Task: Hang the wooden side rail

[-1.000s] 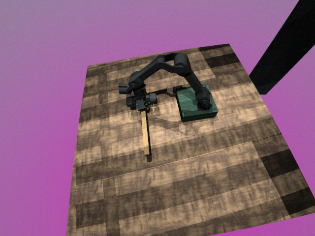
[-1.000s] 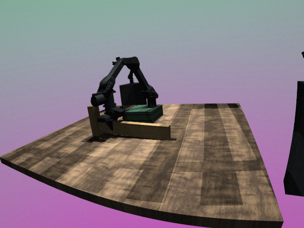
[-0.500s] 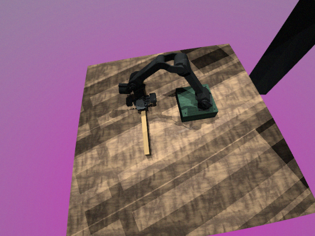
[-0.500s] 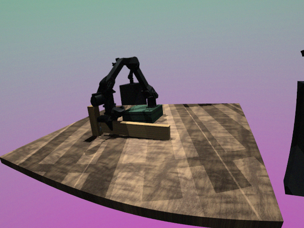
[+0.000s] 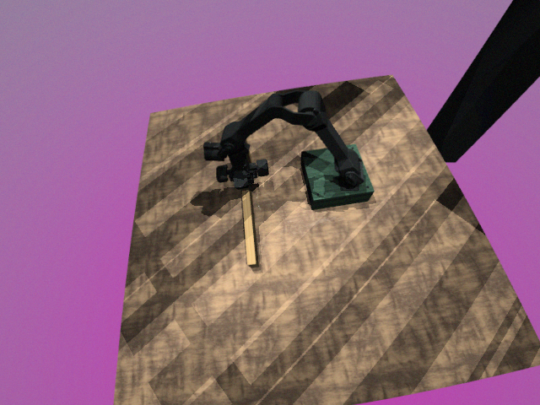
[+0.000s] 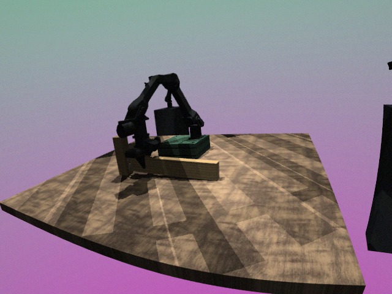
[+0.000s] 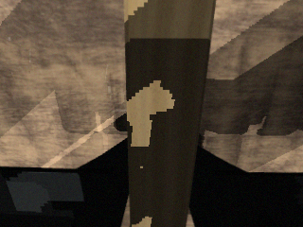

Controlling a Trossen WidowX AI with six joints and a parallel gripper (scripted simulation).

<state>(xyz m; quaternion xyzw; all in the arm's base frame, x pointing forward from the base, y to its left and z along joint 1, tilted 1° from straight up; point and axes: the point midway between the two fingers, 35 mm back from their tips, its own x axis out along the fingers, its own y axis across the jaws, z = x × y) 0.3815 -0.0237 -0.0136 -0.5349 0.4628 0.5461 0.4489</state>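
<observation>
The headboard post lies 120 mm to the right of my gripper tip, 40 mm above it and 20 mm ahead of it.
</observation>
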